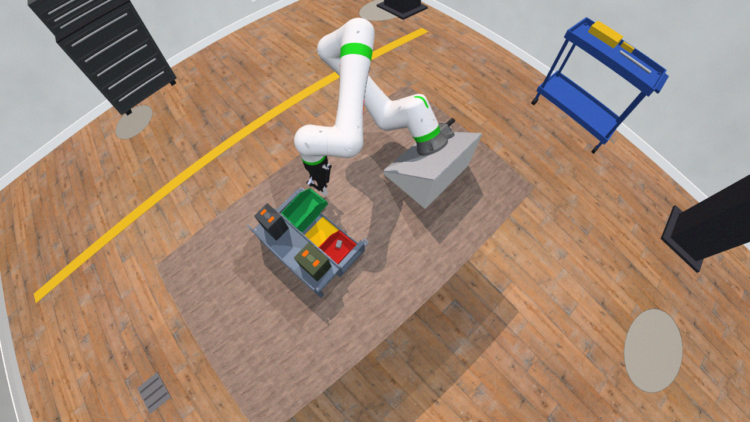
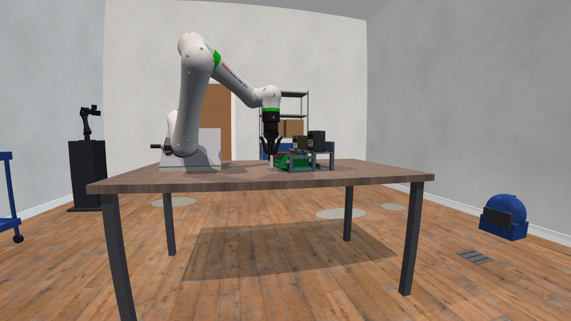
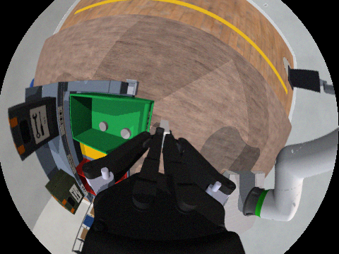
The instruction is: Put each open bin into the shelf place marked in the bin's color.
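The green bin is 12 cm ahead of my hand and 1 cm to the left of it. Also, from my hand: red bin (15 cm ahead, 24 cm to the left, 1 cm below).
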